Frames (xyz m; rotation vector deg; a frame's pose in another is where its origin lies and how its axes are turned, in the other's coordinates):
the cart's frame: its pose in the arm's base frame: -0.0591 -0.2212 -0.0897 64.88 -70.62 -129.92
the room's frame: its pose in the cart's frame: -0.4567 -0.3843 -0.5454 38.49 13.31 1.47
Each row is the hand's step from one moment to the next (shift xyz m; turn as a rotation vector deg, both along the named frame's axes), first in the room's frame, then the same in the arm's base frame.
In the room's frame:
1: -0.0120 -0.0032 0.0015 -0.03 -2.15 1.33
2: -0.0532 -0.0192 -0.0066 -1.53 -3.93 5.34
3: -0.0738 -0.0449 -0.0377 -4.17 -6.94 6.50
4: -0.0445 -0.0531 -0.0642 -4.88 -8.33 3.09
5: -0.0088 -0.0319 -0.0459 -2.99 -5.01 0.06
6: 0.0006 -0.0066 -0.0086 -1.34 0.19 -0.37
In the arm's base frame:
1: 0.0065 0.0104 0.0024 0.36 1.17 -2.21
2: 0.0404 0.0384 0.0116 -0.59 5.12 -4.44
3: 0.0857 0.0374 0.0119 1.60 8.27 -6.07
4: 0.0944 -0.0006 0.0016 5.02 6.80 -5.60
5: 0.0532 -0.0186 -0.0046 4.25 2.97 -2.68
6: 0.0093 -0.0051 -0.0024 0.77 0.75 0.91

